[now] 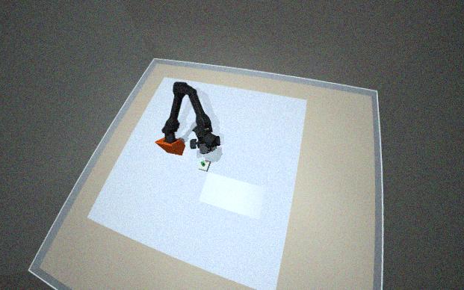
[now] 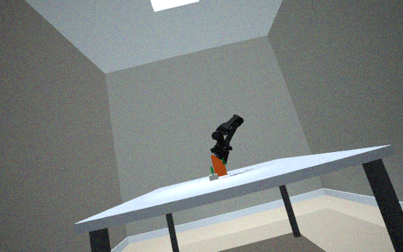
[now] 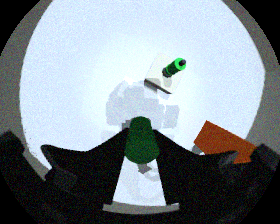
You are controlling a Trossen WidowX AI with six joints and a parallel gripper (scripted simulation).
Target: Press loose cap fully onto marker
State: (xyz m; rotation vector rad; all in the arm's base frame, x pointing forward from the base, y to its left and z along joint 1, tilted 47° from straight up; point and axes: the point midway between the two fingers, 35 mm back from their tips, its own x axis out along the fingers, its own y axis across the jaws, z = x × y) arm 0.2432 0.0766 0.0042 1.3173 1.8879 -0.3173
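The holder block lies 10 cm to the right of my gripper tip and 8 cm below it. Round my gripper tip: green cap 1 cm above.
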